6 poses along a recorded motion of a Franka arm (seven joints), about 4.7 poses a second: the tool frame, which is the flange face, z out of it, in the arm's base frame.
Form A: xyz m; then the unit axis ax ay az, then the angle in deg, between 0 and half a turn.
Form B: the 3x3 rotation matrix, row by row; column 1 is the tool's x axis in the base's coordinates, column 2 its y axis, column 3 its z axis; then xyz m. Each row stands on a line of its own. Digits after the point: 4 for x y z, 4 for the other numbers.
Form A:
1: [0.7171, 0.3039, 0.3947, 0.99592, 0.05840, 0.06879, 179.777]
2: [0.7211, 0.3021, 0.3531, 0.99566, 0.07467, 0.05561, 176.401]
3: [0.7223, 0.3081, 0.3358, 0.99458, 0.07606, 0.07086, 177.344]
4: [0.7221, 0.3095, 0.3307, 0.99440, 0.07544, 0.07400, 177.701]
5: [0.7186, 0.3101, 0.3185, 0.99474, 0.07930, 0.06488, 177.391]
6: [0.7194, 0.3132, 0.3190, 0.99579, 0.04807, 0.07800, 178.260]
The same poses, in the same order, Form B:
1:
0.9837, 0.1161, 0.1372
0.1166, -0.9932, 0.0042
0.1368, 0.0119, -0.9905
0.7171, 0.3039, 0.3947

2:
0.9827, 0.1451, 0.1153
0.1520, -0.9869, -0.0542
0.1059, 0.0708, -0.9918
0.7211, 0.3021, 0.3531

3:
0.9784, 0.1479, 0.1444
0.1545, -0.9874, -0.0353
0.1374, 0.0569, -0.9889
0.7223, 0.3081, 0.3358

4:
0.9777, 0.1470, 0.1501
0.1529, -0.9878, -0.0287
0.1441, 0.0511, -0.9882
0.7221, 0.3095, 0.3307

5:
0.9790, 0.1547, 0.1326
0.1606, -0.9864, -0.0350
0.1254, 0.0556, -0.9905
0.7186, 0.3101, 0.3185

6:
0.9832, 0.0933, 0.1568
0.0981, -0.9949, -0.0227
0.1538, 0.0377, -0.9874
0.7194, 0.3132, 0.3190

